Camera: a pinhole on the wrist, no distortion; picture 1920 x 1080 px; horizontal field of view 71.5 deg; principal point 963.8 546.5 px. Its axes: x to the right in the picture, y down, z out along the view. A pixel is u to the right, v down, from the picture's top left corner.
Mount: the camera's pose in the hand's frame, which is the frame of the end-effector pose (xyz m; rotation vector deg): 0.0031 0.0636 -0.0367 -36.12 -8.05 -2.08
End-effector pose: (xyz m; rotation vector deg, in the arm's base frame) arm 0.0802 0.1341 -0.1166 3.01 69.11 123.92
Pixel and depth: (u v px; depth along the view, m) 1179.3 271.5 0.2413
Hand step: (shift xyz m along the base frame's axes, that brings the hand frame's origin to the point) -0.0299 0.0870 0.2357
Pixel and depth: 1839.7 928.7 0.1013
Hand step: -0.1109 0.0067 0.1192
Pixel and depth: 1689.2 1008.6 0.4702
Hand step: -0.3206 0.1547 0.4712
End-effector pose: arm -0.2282 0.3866 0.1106 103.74 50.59 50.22
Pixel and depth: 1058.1 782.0 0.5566
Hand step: 0.3884 -0.3172 0.3129
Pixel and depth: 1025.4 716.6 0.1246
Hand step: 0.0739 -0.0761 0.1192
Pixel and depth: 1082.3 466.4 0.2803
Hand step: 0.2099 -0.1601 0.1305
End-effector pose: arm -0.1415 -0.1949 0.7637 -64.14 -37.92 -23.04
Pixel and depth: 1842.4 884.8 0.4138
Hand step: 0.3345 0.4114 -0.0430
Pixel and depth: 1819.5 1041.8 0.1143
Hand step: 0.1377 0.1043 -0.0599
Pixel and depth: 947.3 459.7 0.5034
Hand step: 0.0446 0.4824 -0.1684
